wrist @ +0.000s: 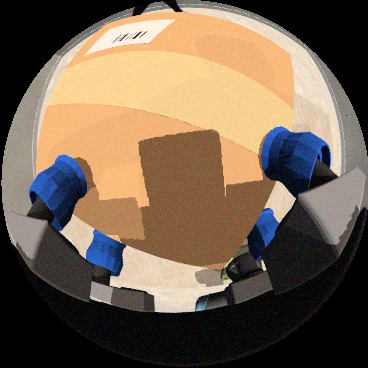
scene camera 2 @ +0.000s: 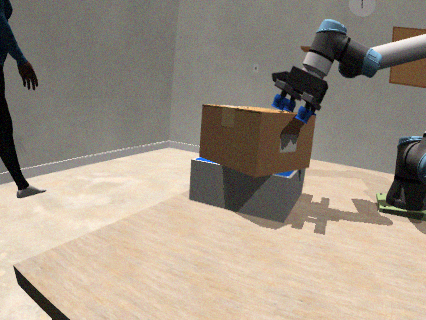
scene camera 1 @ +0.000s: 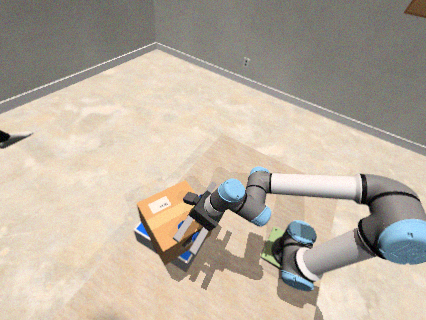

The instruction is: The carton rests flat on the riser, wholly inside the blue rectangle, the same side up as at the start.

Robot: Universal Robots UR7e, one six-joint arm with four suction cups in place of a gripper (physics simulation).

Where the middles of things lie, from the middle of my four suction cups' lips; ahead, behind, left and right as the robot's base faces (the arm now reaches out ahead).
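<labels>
From my suction cup: brown carton (scene camera 2: 258,142), 8 cm below, 10 cm ahead, 2 cm to the left; riser (scene camera 2: 272,197), 22 cm below, 11 cm ahead, 2 cm to the right.
</labels>
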